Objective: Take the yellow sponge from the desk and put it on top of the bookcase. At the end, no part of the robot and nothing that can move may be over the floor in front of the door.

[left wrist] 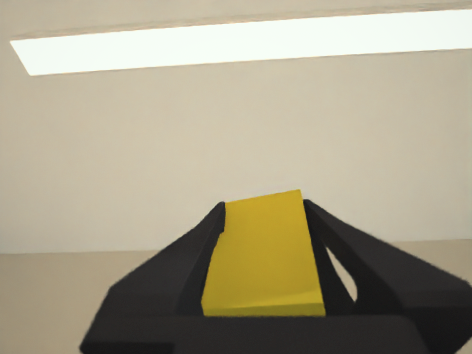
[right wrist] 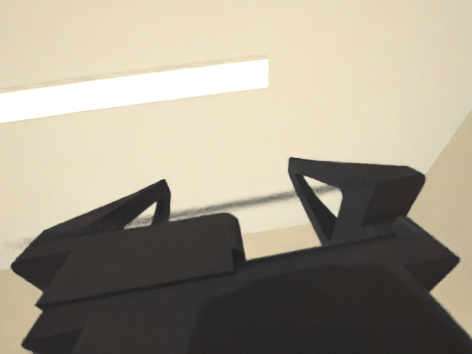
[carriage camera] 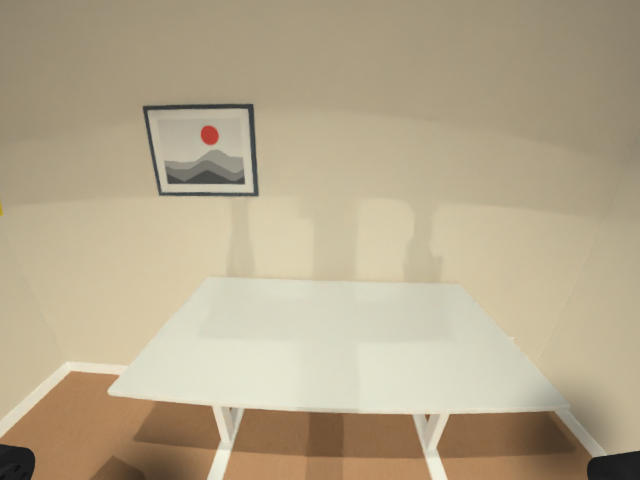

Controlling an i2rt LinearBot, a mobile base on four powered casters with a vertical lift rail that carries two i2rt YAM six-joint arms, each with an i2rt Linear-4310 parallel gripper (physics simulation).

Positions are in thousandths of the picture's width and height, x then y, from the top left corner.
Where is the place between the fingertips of my left gripper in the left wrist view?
558,592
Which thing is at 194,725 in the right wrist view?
My right gripper.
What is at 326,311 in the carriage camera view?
A framed picture.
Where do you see a white desk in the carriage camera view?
462,720
